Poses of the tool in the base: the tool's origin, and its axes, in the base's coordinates. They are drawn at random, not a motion.
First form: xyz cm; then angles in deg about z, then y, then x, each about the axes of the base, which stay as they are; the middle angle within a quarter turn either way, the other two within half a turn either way.
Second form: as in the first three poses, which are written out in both.
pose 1, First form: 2.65, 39.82, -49.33, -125.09, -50.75, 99.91
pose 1, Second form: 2.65, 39.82, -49.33, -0.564, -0.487, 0.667, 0.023
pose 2, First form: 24.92, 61.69, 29.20, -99.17, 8.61, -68.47
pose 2, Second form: 24.92, 61.69, 29.20, -0.411, -0.387, -0.655, 0.502
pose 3, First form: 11.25, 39.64, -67.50, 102.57, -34.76, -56.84
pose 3, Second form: 11.25, 39.64, -67.50, -0.489, 0.190, 0.744, 0.414
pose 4, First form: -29.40, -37.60, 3.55, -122.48, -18.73, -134.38
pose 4, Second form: -29.40, -37.60, 3.55, -0.382, -0.828, -0.263, 0.316
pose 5, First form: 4.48, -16.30, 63.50, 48.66, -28.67, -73.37
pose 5, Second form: 4.48, -16.30, 63.50, -0.609, 0.058, 0.455, 0.647
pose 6, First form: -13.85, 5.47, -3.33, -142.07, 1.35, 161.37
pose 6, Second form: -13.85, 5.47, -3.33, 0.319, 0.934, -0.149, 0.064
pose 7, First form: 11.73, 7.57, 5.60, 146.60, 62.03, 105.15
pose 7, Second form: 11.73, 7.57, 5.60, -0.496, 0.562, -0.616, 0.242
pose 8, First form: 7.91, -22.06, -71.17, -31.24, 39.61, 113.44
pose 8, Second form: 7.91, -22.06, -71.17, 0.707, 0.391, 0.134, 0.573
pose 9, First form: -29.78, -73.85, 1.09, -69.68, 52.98, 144.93
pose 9, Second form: -29.78, -73.85, 1.09, 0.624, 0.598, 0.195, 0.464
